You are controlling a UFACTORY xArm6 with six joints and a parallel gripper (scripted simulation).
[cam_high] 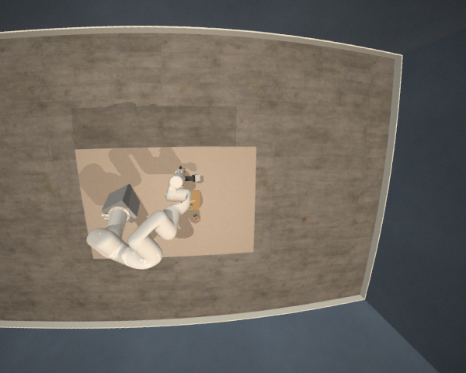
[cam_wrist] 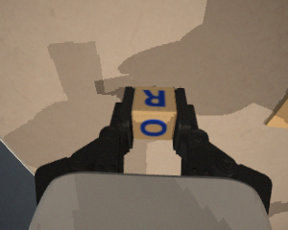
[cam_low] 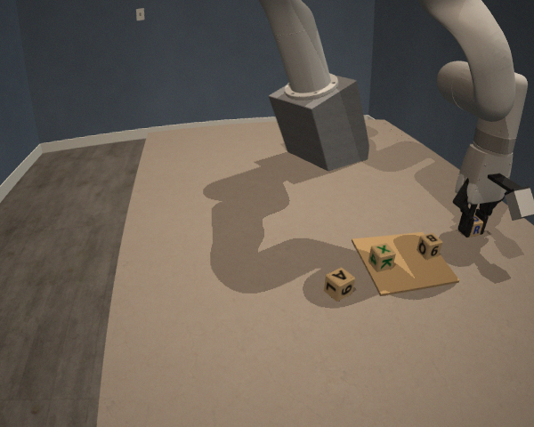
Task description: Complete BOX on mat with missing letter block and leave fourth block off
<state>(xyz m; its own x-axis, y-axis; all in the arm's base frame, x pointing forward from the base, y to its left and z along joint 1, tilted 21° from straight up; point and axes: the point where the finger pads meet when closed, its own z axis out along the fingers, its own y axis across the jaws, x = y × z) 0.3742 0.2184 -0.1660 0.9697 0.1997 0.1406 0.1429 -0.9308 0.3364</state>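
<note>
Now: the orange mat 70 mm ahead of my hand, 180 mm to the right of it and 20 mm below it.
</note>
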